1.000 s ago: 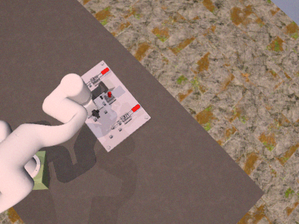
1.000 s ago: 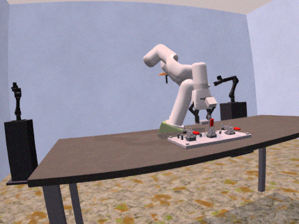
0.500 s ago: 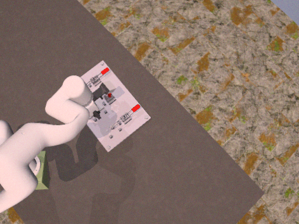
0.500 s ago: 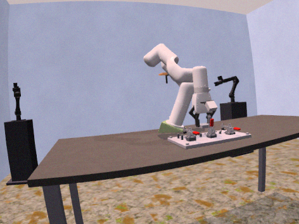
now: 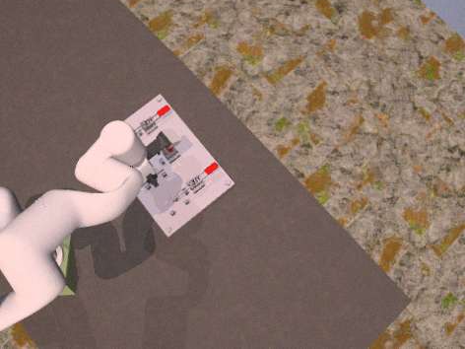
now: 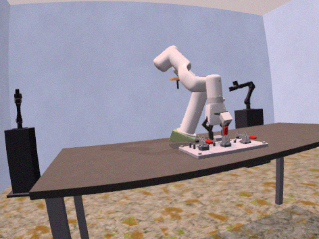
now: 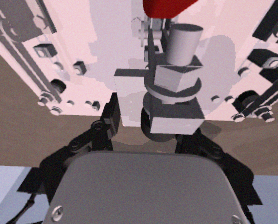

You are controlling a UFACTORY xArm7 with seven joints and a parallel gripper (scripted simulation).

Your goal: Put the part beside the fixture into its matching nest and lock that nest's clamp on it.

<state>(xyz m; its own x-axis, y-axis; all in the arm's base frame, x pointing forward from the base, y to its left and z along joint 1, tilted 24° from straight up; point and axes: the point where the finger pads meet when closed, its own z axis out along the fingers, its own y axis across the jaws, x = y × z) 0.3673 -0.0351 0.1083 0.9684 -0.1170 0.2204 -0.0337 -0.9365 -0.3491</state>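
The fixture plate is 50 mm below my hand, 50 mm ahead of it and 10 mm to the right of it. Also, from my hand: toggle clamp (120 mm to the right, 80 mm ahead); then pale grey block part (10 mm below).
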